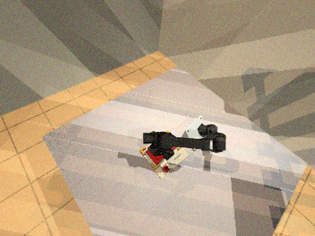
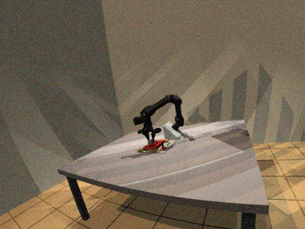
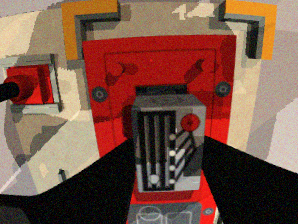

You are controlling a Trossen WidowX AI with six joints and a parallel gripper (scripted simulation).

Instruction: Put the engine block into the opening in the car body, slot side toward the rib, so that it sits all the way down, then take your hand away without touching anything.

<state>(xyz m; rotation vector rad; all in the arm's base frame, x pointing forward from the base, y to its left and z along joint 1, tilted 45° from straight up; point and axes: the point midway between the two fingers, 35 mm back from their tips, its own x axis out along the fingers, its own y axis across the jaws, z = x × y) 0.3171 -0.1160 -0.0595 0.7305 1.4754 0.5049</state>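
My gripper tip is 10 mm above the engine block.
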